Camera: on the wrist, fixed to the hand. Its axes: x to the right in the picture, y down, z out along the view.
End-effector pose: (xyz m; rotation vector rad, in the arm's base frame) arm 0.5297 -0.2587 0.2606 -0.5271 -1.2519 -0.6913
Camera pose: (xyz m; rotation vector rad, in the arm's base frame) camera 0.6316 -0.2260 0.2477 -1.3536 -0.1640 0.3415
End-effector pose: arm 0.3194 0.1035 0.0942 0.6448 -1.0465 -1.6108
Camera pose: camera 0.4062 0.0853 0.1555 -0.1998 -0.6290 -0.2720
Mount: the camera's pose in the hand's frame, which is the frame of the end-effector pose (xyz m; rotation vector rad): -0.0021 0.0962 -0.0486 -0.3470 0.3254 1.5350
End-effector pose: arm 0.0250 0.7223 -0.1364 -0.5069 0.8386 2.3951
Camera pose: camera -0.0235 0.6264 -0.1276 0.2149 -0.5991 -2.0025
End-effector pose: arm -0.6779 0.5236 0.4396 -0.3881 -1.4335 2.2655
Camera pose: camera -0.6740 0.5247 0.3319 1.5601 0.9240 -1.5833
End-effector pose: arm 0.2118 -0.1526 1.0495 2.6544 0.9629 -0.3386
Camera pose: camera 0.2788 -0.2071 1.1140 2.3212 -0.9721 0.5549
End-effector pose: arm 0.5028 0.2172 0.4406 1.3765 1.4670 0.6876
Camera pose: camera 0.4977 0.2446 0.5447 1.9913 0.1630 2.0379
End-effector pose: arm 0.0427 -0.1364 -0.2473 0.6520 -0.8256 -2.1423
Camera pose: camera 0.1195 -0.2019 -0.2096 0.0402 -0.4413 -0.6973
